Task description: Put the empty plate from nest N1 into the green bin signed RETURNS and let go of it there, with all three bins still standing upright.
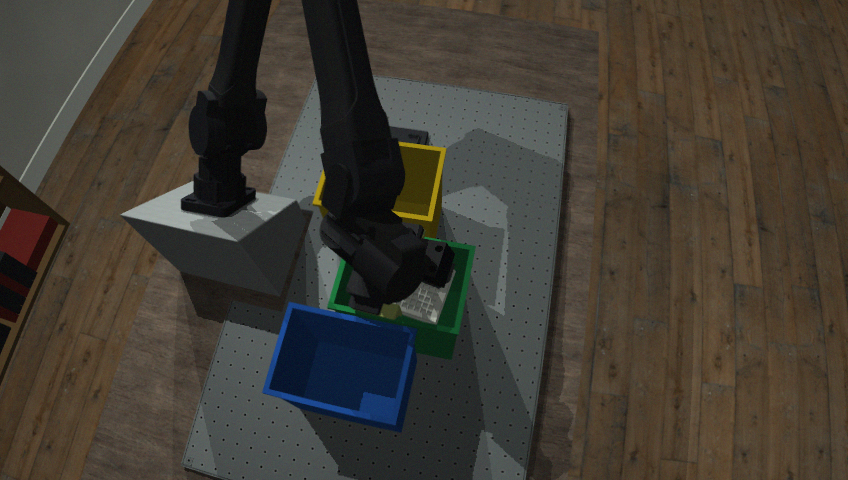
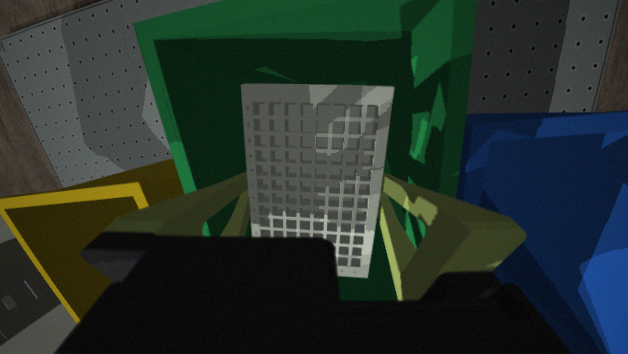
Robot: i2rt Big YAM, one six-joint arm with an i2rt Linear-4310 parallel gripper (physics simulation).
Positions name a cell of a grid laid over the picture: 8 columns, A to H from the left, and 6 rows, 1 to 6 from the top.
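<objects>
There is a yellow bin, which I see in image 1 (D3) and in image 2 (A4). I can also see a white gridded plate, in image 1 (E4) and again in image 2 (E3).
</objects>
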